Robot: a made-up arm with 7 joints. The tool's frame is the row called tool.
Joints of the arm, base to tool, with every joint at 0 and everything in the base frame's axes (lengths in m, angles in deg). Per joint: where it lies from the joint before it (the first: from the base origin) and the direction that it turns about. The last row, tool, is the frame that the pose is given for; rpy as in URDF.
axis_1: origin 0 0 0 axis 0.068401 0.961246 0.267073
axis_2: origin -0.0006 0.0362 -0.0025 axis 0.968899 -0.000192 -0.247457
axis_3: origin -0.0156 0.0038 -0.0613 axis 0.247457 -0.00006 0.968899
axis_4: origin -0.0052 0 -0.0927 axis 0.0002 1 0.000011
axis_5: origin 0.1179 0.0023 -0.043 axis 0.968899 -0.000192 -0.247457
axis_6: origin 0.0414 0 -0.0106 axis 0.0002 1 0.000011
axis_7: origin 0.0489 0 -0.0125 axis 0.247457 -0.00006 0.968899
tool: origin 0 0 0 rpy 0 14.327 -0.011
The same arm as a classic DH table. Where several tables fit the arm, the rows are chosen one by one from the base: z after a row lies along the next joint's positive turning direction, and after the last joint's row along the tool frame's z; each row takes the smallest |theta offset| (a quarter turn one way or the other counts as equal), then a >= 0, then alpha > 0; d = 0 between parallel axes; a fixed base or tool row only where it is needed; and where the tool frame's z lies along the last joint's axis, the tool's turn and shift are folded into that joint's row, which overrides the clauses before.
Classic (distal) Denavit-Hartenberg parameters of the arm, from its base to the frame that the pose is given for. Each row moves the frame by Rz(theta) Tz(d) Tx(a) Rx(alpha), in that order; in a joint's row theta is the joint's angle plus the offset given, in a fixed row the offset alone. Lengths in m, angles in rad.
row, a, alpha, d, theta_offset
base (fixed), 0, -1.3004, 0, -0.071
axis_1, -0.0125, -1.5708, 0.0341, -1.3111
axis_2, -0.0038, 1.5708, 0.0001, 1.2915
axis_3, 0.0179, -1.5708, -0.1544, 1.5708
axis_4, 0.0125, 1.5708, 0.0023, 1.5708
axis_5, 0, -1.5708, 0.1676, 0
axis_6, 0.0505, 1.5708, 0, -1.5708
axis_7, 0, 0, 0, 0

